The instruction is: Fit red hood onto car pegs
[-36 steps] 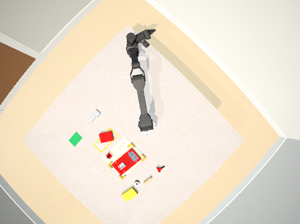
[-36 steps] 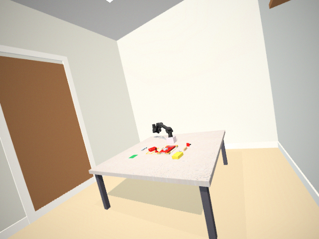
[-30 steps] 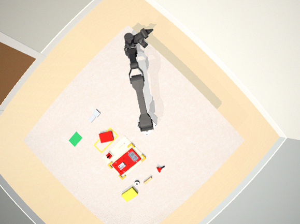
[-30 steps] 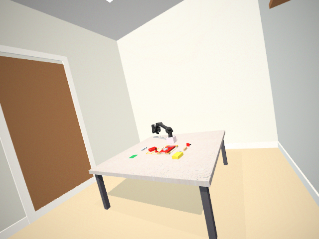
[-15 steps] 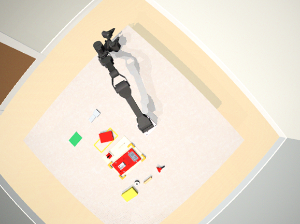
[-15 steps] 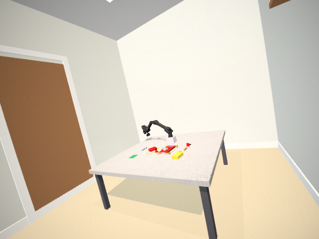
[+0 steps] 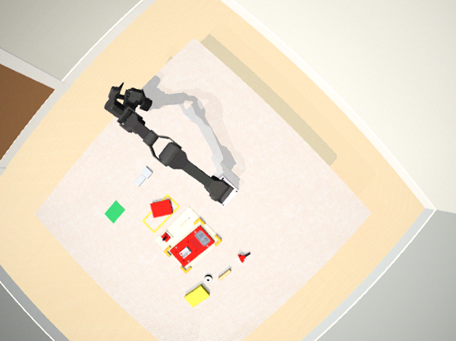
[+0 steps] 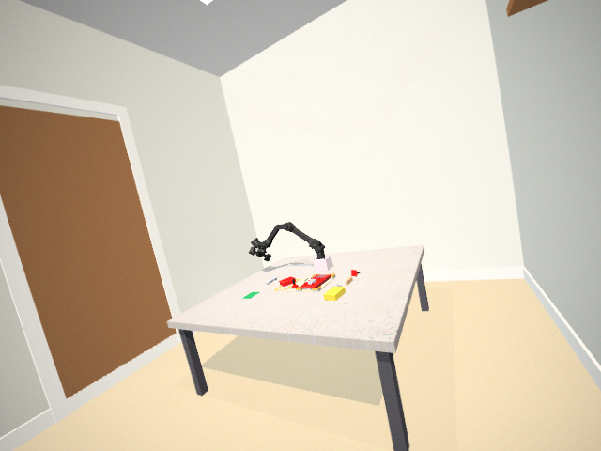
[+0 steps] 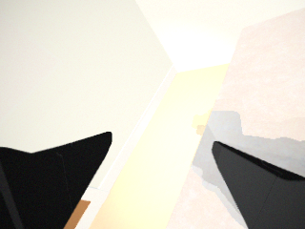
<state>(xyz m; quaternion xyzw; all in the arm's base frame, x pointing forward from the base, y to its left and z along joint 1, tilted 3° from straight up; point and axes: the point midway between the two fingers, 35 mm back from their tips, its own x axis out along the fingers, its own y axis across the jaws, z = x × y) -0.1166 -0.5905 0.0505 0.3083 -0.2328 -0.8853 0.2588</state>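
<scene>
The red hood is 39 cm ahead of my gripper tip, 43 cm to the left of it and 11 cm below it. Round my gripper tip: yellow block: 66 cm ahead, 83 cm to the left, 11 cm below; small wooden stick: 48 cm ahead, 87 cm to the left, 11 cm below; green tile: 56 cm ahead, 24 cm to the left, 12 cm below.
</scene>
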